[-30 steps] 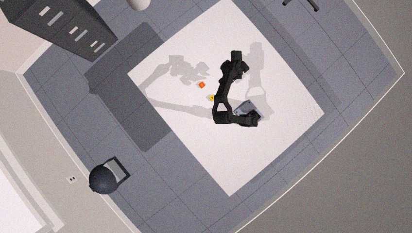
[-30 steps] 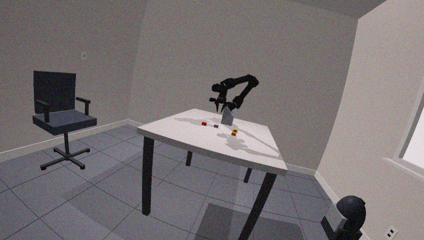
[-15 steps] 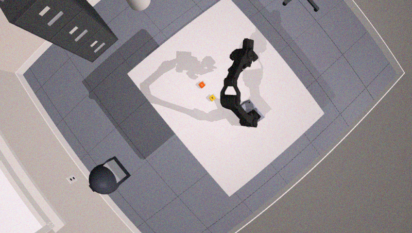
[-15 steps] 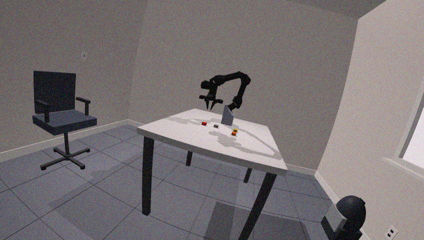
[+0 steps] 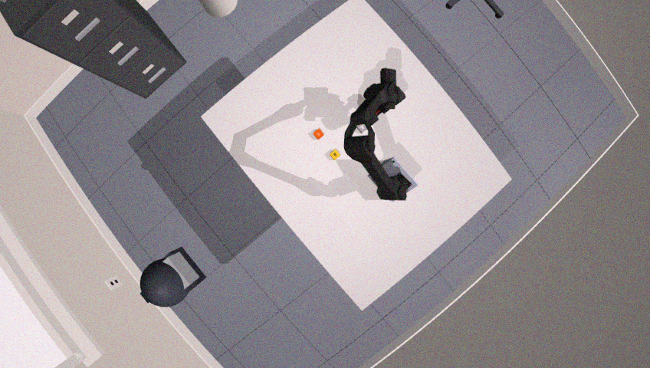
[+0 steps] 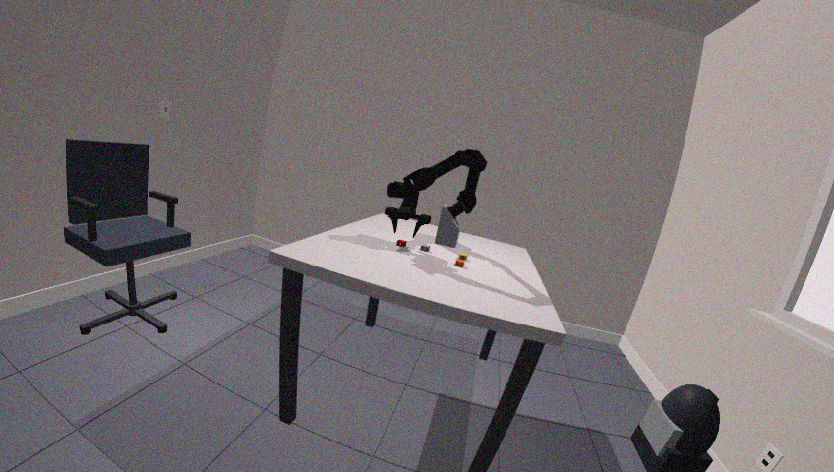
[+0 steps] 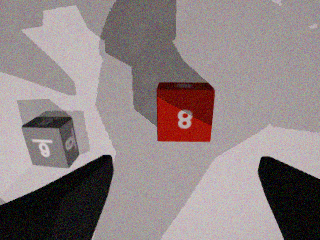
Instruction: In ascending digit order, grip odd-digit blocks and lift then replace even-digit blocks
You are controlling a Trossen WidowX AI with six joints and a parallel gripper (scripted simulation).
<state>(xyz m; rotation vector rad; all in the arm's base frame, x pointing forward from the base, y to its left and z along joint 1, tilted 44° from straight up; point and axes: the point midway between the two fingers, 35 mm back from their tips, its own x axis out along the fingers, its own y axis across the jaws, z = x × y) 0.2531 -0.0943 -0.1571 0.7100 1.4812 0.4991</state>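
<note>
Right now my gripper tip is 3 cm above the red block and 2 cm short of it. From my gripper tip the other things lie so: grey block (10 cm to the left, 3 cm below, 1 cm ahead); yellow block (26 cm to the left, 3 cm below, 1 cm ahead); orange block (24 cm to the left, 12 cm ahead, 3 cm below).
</note>
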